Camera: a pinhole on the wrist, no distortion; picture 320 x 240 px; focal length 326.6 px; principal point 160.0 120.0 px. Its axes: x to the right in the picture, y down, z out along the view. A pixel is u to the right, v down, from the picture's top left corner.
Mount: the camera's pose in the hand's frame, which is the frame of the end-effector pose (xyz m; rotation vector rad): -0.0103 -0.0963 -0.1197 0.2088 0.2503 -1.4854
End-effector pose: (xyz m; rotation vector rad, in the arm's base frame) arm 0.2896 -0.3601 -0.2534 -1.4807 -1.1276 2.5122
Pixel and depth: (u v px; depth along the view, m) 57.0 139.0 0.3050
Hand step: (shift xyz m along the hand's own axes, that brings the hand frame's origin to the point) 0.0121 -0.0916 0.1998
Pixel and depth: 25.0 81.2 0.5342
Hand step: -0.0688 -0.0453 0.4566
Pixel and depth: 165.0 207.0 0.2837
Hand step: 0.0758 -0.1769 0.1492
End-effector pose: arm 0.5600 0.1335 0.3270 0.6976 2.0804 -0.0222
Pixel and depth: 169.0 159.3 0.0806
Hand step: 0.0025 -0.1210 -0.0434
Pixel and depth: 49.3 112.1 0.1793
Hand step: -0.0121 -0.0906 0.0696
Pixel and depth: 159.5 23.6 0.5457
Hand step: -0.1508 -0.2659 0.4049
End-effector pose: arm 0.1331 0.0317 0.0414 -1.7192 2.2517 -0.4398
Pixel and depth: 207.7 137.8 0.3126
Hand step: 0.0213 -0.2292 0.1657
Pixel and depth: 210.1 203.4 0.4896
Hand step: 0.1376 -0.3004 0.3247
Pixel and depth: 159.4 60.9 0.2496
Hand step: -0.0461 -0.1716 0.1198
